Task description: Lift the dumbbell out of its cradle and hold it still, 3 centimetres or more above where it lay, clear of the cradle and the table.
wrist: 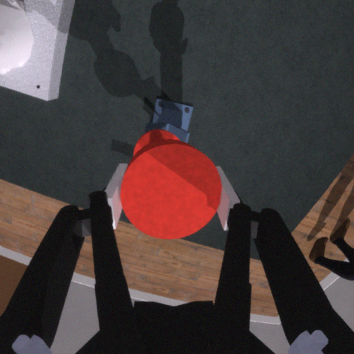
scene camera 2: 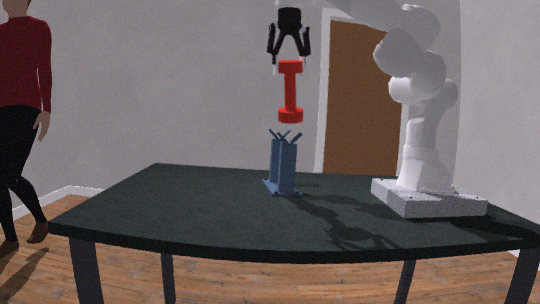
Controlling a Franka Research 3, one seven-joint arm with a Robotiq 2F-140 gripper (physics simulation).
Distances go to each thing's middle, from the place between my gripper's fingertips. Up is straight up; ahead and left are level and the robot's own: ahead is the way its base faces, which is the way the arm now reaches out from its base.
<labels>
The red dumbbell (scene camera 2: 290,114) is 20 mm to the right of my hand and 50 mm below it. From my hand the other things lie so: blue cradle (scene camera 2: 281,179) 20 mm ahead, 100 mm to the right, 280 mm below.
</labels>
